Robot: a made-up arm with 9 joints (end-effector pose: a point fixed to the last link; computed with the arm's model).
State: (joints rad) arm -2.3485 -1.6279 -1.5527 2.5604 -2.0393 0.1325 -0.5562 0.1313 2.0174
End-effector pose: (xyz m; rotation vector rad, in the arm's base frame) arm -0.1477 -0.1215 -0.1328 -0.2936 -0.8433 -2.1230
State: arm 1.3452 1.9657 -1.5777 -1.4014 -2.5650 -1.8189 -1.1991 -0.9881 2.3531
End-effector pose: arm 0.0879 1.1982 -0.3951 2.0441 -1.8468 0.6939
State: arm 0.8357 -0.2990 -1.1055 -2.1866 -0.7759 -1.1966 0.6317 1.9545 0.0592
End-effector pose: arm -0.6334 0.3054 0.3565 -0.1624 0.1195 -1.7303
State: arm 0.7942 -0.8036 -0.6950 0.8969 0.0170 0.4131 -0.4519 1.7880 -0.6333
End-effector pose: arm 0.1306 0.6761 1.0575 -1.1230 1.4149 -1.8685
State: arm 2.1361 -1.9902 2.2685 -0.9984 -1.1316 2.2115 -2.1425 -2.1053 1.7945
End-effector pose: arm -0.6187 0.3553 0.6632 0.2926 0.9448 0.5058
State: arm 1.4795 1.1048 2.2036 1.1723 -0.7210 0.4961 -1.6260 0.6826 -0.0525
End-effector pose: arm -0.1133 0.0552 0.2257 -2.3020 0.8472 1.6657
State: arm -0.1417 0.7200 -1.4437 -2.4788 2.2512 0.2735 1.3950 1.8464 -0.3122
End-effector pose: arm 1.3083 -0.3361 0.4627 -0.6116 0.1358 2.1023
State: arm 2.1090 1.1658 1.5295 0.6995 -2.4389 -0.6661 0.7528 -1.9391 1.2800
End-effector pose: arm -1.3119 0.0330 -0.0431 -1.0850 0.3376 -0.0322
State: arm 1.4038 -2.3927 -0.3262 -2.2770 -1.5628 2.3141 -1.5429 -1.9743 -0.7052
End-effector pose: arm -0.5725 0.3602 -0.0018 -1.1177 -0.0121 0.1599
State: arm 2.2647 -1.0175 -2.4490 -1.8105 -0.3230 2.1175 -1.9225 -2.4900 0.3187
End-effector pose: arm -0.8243 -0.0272 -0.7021 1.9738 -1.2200 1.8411
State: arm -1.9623 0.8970 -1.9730 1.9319 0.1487 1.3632 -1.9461 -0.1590 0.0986
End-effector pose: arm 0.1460 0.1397 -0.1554 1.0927 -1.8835 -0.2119
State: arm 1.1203 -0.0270 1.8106 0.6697 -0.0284 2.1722 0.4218 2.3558 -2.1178
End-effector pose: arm -0.6583 -0.5744 0.1271 -0.3445 2.2438 -1.0631
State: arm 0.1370 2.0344 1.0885 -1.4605 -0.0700 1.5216 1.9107 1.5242 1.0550
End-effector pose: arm 0.3377 -0.5106 0.2115 -1.8787 -1.7396 0.5436
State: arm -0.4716 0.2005 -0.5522 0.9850 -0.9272 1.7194 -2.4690 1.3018 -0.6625
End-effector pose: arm 0.0956 0.0185 -0.1513 0.1846 2.0735 0.8556
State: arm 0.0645 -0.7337 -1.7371 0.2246 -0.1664 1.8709 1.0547 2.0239 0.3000
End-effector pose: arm -0.0255 0.5806 1.4206 1.1381 1.0916 -1.2636
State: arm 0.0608 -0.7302 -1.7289 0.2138 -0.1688 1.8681 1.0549 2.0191 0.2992
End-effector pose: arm -0.0310 0.5956 1.4128 1.1308 1.0778 -1.2639
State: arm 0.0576 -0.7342 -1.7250 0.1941 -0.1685 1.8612 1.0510 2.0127 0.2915
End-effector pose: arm -0.0519 0.6005 1.4078 1.1392 1.0630 -1.2515
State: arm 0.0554 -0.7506 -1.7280 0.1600 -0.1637 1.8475 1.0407 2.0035 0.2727
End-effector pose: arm -0.0981 0.5896 1.4059 1.1723 1.0458 -1.2181
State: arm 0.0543 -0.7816 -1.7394 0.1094 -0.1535 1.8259 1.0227 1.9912 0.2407
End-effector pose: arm -0.1743 0.5608 1.4034 1.2315 1.0256 -1.1587
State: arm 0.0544 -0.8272 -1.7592 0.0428 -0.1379 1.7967 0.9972 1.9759 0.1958
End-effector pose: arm -0.2805 0.5160 1.3925 1.3120 1.0007 -1.0713
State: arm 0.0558 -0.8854 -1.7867 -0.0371 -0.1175 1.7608 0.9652 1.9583 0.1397
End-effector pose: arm -0.4113 0.4594 1.3634 1.4041 0.9700 -0.9570
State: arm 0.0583 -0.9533 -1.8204 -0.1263 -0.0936 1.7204 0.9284 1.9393 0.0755
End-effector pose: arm -0.5561 0.3981 1.3080 1.4970 0.9321 -0.8213
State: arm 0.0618 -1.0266 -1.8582 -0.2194 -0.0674 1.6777 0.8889 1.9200 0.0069
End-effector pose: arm -0.7006 0.3385 1.2243 1.5808 0.8879 -0.6728
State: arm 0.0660 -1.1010 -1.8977 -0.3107 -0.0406 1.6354 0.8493 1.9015 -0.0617
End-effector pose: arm -0.8311 0.2864 1.1177 1.6495 0.8389 -0.5228
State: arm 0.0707 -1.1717 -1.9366 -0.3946 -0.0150 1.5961 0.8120 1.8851 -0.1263
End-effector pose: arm -0.9374 0.2447 1.0000 1.7016 0.7892 -0.3821
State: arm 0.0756 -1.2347 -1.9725 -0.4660 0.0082 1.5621 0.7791 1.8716 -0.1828
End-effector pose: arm -1.0162 0.2135 0.8858 1.7383 0.7433 -0.2599
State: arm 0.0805 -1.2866 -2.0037 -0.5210 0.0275 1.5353 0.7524 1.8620 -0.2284
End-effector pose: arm -1.0694 0.1909 0.7881 1.7634 0.7059 -0.1620
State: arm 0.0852 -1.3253 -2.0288 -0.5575 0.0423 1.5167 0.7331 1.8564 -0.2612
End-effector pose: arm -1.1022 0.1743 0.7157 1.7803 0.6804 -0.0908
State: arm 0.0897 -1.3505 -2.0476 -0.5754 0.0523 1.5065 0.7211 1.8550 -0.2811
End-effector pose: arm -1.1206 0.1607 0.6721 1.7925 0.6688 -0.0454
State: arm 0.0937 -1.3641 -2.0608 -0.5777 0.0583 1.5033 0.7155 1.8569 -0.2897
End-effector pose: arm -1.1297 0.1485 0.6536 1.8015 0.6690 -0.0216
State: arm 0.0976 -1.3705 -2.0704 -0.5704 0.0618 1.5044 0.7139 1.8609 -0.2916
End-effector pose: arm -1.1338 0.1366 0.6509 1.8090 0.6769 -0.0106
